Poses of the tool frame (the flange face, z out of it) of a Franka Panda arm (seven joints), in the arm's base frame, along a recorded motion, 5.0 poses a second.
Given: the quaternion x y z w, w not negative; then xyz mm.
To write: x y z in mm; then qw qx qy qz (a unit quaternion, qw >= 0). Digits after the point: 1 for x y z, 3 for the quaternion.
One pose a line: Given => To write
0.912, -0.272, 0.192, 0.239, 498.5, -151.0, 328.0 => 498.5, -151.0, 328.0, 0.239, 0.912, -0.272, 0.192
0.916, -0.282, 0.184, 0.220, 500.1, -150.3, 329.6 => 500.1, -150.3, 329.6, 0.220, 0.916, -0.282, 0.184
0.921, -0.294, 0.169, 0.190, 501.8, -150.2, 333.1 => 501.8, -150.2, 333.1, 0.190, 0.921, -0.294, 0.169
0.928, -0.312, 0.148, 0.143, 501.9, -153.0, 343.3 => 501.9, -153.0, 343.3, 0.143, 0.928, -0.312, 0.148
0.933, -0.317, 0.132, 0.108, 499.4, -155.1, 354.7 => 499.4, -155.1, 354.7, 0.108, 0.933, -0.317, 0.132
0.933, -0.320, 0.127, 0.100, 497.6, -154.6, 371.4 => 497.6, -154.6, 371.4, 0.100, 0.933, -0.320, 0.127
